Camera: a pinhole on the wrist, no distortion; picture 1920 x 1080 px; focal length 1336.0 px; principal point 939.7 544.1 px. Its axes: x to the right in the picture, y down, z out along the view. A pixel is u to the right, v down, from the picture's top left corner.
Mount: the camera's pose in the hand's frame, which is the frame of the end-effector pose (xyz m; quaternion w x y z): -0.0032 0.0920 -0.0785 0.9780 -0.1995 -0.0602 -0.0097
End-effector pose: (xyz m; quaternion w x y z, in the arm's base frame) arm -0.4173 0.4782 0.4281 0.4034 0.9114 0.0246 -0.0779
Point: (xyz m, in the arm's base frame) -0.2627 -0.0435 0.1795
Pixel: 1592.0 211.8
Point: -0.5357 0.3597 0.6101
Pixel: outside the picture
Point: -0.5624 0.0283 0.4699
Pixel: 690.7 674.4
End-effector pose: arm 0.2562 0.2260 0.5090 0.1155 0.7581 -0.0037 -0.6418
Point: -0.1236 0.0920 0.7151
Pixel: 366.7 49.6
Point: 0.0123 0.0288 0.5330
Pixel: 977.9 266.3
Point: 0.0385 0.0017 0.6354
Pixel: 611.4 476.8
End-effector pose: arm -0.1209 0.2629 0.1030 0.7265 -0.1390 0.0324 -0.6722
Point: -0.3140 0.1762 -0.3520
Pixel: behind the camera
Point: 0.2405 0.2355 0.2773
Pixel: 1403.1 808.2
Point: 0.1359 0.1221 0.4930
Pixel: 1780.5 143.6
